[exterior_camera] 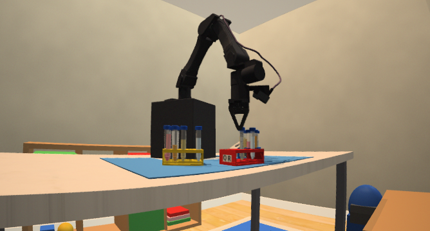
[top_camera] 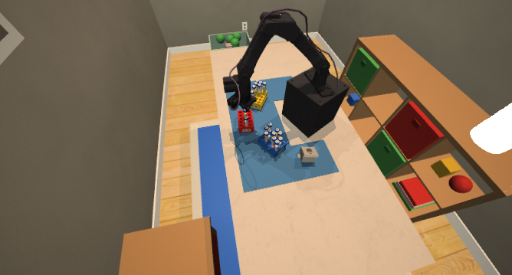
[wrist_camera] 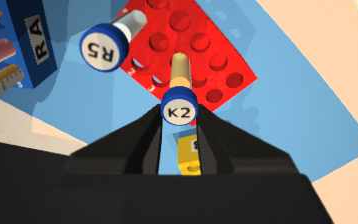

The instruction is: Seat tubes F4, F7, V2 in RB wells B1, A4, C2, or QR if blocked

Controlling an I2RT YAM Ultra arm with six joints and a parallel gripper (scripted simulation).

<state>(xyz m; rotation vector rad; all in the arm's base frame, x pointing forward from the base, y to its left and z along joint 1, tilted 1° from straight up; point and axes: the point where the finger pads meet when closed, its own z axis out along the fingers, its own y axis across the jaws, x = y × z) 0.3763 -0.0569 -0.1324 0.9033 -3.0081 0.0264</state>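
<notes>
Right now my hand is 60 mm above the tube and 10 mm short of it. Round my hand: red rack: 100 mm below, 10 mm to the left; then tube R8: 130 mm to the right, 70 mm behind, 60 mm below; then rack RB: 150 mm to the right, 120 mm behind, 100 mm below.
</notes>
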